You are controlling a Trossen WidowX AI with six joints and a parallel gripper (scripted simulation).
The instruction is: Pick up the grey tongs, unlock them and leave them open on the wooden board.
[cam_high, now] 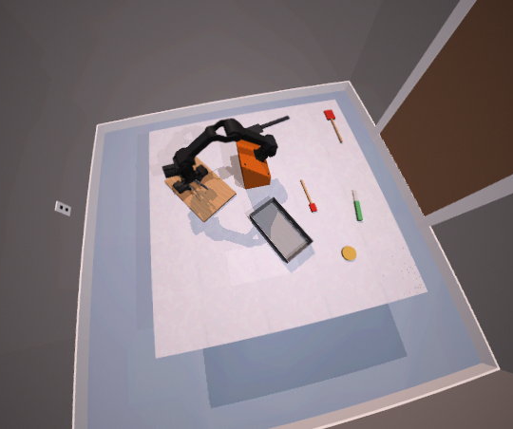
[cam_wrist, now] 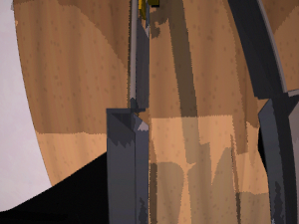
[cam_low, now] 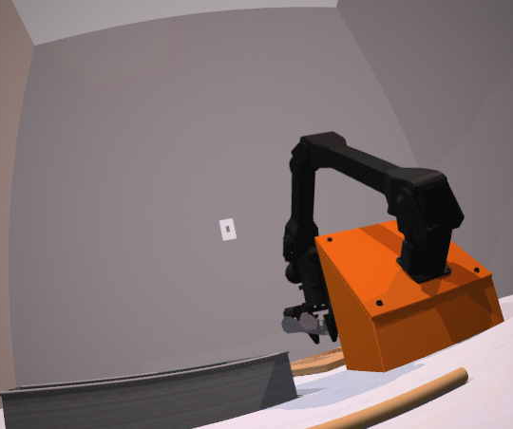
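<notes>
My gripper tip is now 1 cm past the wooden board, 2 cm to the right of it and 4 cm above it. From my gripper tip the other things lie so: black spatula (38 cm behind, 48 cm to the left, 4 cm below); then roasting tin (33 cm ahead, 41 cm to the left, 1 cm below).
</notes>
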